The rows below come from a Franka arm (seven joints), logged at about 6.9 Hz.
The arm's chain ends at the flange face. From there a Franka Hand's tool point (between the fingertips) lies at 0.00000 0.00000 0.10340 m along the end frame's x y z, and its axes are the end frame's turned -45 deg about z.
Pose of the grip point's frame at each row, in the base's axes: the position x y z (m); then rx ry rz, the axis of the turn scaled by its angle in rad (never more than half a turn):
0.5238, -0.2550, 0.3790, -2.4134, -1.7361, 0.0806
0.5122, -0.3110, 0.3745, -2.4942, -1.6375, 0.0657
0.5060, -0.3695, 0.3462, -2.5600, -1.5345, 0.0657
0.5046, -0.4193, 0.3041, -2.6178, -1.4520, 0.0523
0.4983, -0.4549, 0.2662, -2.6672, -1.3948, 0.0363
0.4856, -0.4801, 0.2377, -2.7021, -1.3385, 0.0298
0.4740, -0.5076, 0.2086, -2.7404, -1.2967, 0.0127
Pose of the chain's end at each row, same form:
0.5384, -0.2657, 0.4808, -2.9230, -0.6872, 0.1717
0.5249, -0.3220, 0.4765, -2.9562, -0.5632, 0.1519
0.5181, -0.3810, 0.4482, -2.9777, -0.4418, 0.1514
0.5151, -0.4309, 0.4063, -2.9961, -0.3422, 0.1340
0.5068, -0.4658, 0.3687, -3.0153, -0.2695, 0.1100
0.4932, -0.4908, 0.3403, -3.0242, -0.2036, 0.1008
0.4796, -0.5175, 0.3114, -3.0387, -0.1498, 0.0758

